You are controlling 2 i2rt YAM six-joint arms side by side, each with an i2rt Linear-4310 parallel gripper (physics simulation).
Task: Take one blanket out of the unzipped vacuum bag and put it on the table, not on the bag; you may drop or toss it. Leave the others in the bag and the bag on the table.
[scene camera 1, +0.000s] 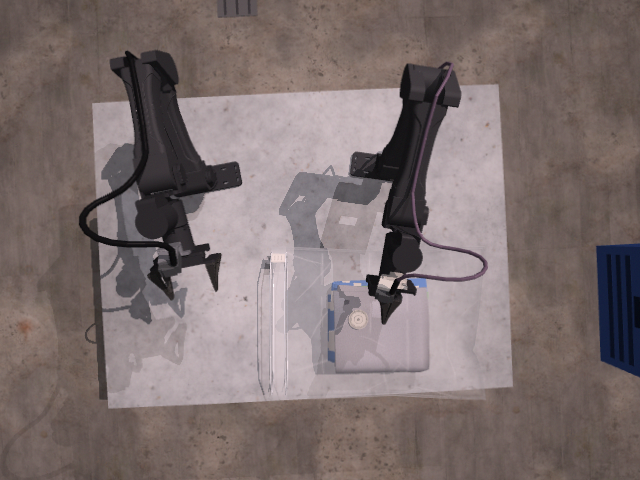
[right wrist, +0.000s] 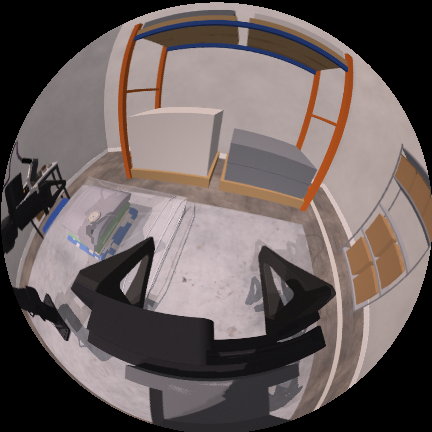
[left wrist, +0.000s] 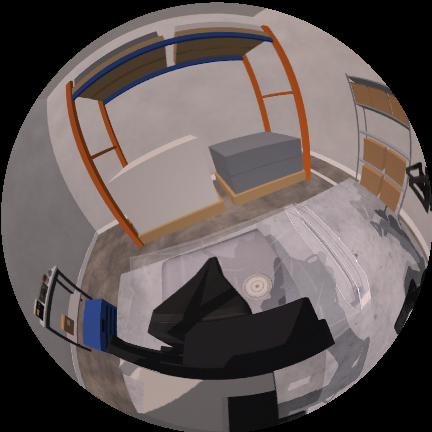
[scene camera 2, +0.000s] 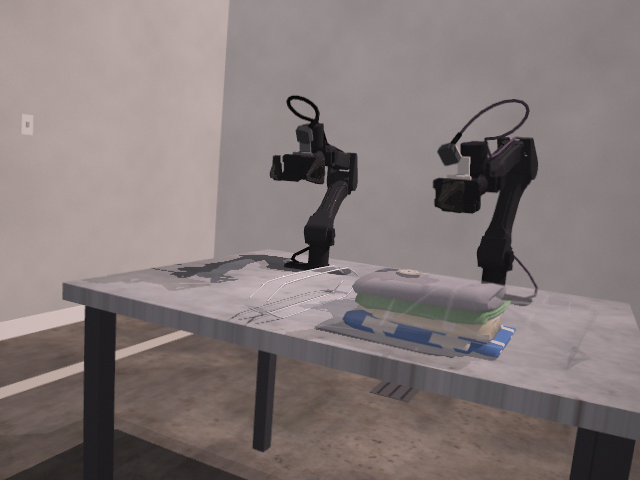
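Note:
A clear bag (scene camera 1: pixel 279 330) (left wrist: pixel 327 245) lies on the table (scene camera 1: pixel 289 129) (scene camera 2: pixel 206 304), its mouth at the left in scene camera 1. Inside is a folded stack: grey blanket (scene camera 1: pixel 398 351) (scene camera 2: pixel 434 291) (left wrist: pixel 240 250) (right wrist: pixel 110 202) on top, then green (scene camera 2: pixel 429 308), cream (scene camera 2: pixel 485 329) and blue-and-cream (scene camera 2: pixel 413 334). A round valve (scene camera 1: pixel 357 319) (left wrist: pixel 257 286) (right wrist: pixel 93 217) sits above the grey blanket. My left gripper (scene camera 1: pixel 384 321) (left wrist: pixel 214 261) is shut and empty, high above the stack. My right gripper (scene camera 1: pixel 194 294) (right wrist: pixel 207 247) is open and empty, high above the table's left part.
A blue crate (scene camera 1: pixel 617 304) (left wrist: pixel 100 325) stands on the floor beyond the table's right side. An orange-and-blue rack (left wrist: pixel 295 100) (right wrist: pixel 123 100) with large boxes stands beyond the table, and a grey shelf with brown boxes (left wrist: pixel 375 152) (right wrist: pixel 382 235) stands farther to the side.

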